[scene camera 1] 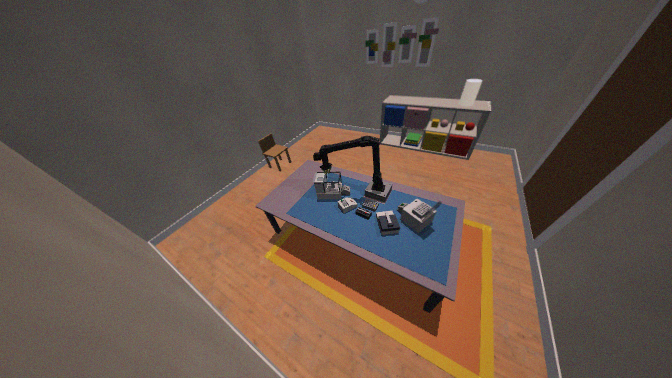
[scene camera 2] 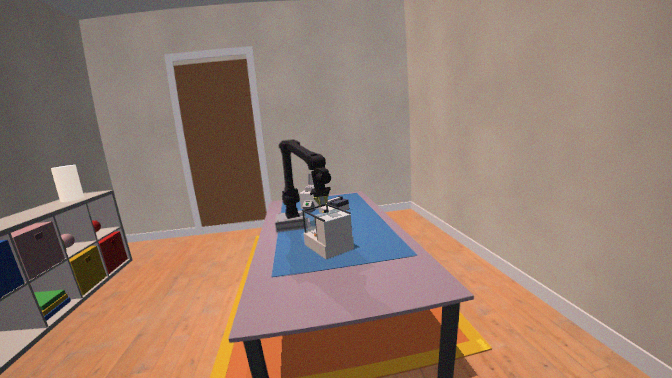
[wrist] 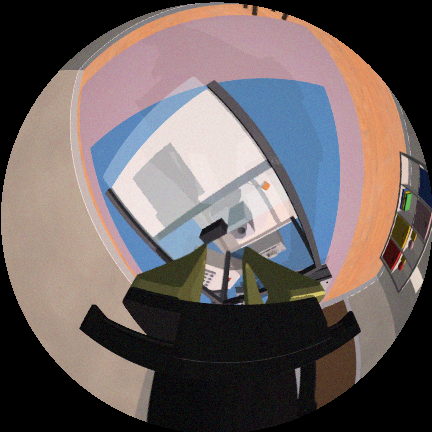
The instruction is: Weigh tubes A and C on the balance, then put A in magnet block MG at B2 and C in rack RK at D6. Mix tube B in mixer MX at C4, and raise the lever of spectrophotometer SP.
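Places are measured from the arm's base along level axes (x back, y down, z right), in centimetres.
Pixels of known places: gripper, fingertip midpoint: point(scene camera 1: 327, 174) point(scene camera 2: 323, 207) point(wrist: 224, 251); arm's base, link origin: point(scene camera 1: 378, 187) point(scene camera 2: 292, 215).
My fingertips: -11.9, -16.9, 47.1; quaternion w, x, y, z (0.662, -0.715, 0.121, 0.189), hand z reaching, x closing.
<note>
For each thing: its top centre in the pictures, then the offset to it from my fingertips, as dx, dy, dz. "spot": a spot on its surface instead. Level surfaces: height alone.
- balance, top centre: point(wrist: 238, 265) point(scene camera 2: 322, 208) point(scene camera 1: 331, 176) +0.2, +1.5, -3.5
- dotted grey rack, top centre: point(wrist: 248, 300) point(scene camera 1: 370, 203) -7.3, +20.8, -43.9
- small white keypad device, top centre: point(wrist: 212, 281) point(scene camera 1: 347, 201) -13.4, +16.8, -23.5
- dark narrow block, top centre: point(scene camera 1: 363, 210) -18.6, +19.0, -40.3
- black-and-white device, top centre: point(scene camera 2: 333, 198) point(scene camera 1: 388, 216) -23.2, +13.6, -61.8
- large white device, surface spot: point(scene camera 1: 418, 215) spot: -19.9, +8.8, -83.7
- blue mat, surface height: dy +23.8
The balance point(scene camera 1: 327, 196) point(scene camera 2: 337, 236) point(wrist: 185, 132) is a white housing with a clear, dark-framed chamber at the left end of the blue mat. My gripper point(scene camera 1: 327, 171) point(scene camera 2: 322, 202) point(wrist: 224, 251) points down over the chamber's top, its olive fingers partly open with nothing between them. In the wrist view a black block point(wrist: 213, 231) on the chamber's glass lies just beyond the fingertips. A small orange spot point(wrist: 266, 185) shows inside the balance; whether it is a tube's cap is unclear. A dotted grey rack point(scene camera 1: 370, 204) stands before the arm's base. Tube letters cannot be read.
A small white keypad device point(scene camera 1: 347, 204), a dark narrow block point(scene camera 1: 363, 213), a black-and-white device point(scene camera 1: 388, 223) and a large white device point(scene camera 1: 418, 215) stand on the blue mat point(scene camera 1: 320, 217) point(scene camera 2: 380, 250). The arm's grey base point(scene camera 1: 378, 192) is at the table's back edge.
</note>
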